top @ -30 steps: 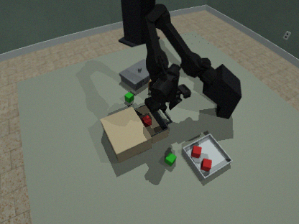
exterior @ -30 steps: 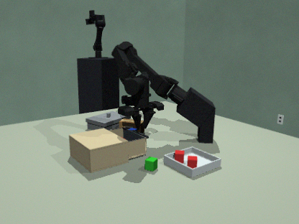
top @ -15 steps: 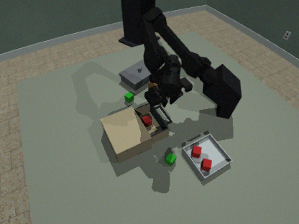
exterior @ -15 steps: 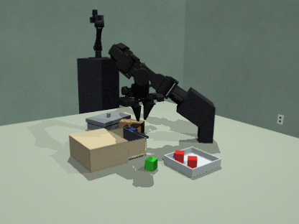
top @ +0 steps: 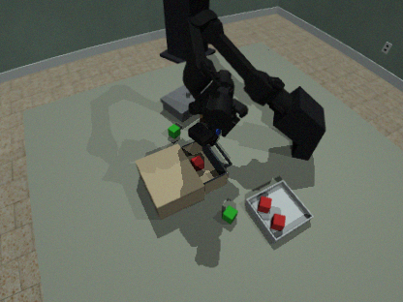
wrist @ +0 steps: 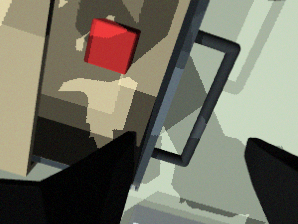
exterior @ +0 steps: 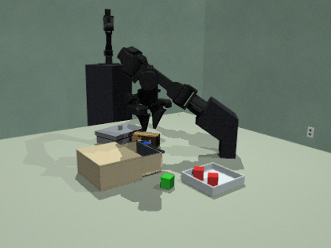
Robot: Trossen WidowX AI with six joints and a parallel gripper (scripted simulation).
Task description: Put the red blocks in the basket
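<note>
The shallow tray is 30 mm ahead of my hand, 250 mm to the left of it and 150 mm below it. From my hand the other things lie so: blue block (120 mm behind, 90 mm to the right, 150 mm below); then brown box (180 mm behind, 120 mm to the right, 130 mm below); then tan drawer cabinet (120 mm ahead, 50 mm to the right, 130 mm below).
</note>
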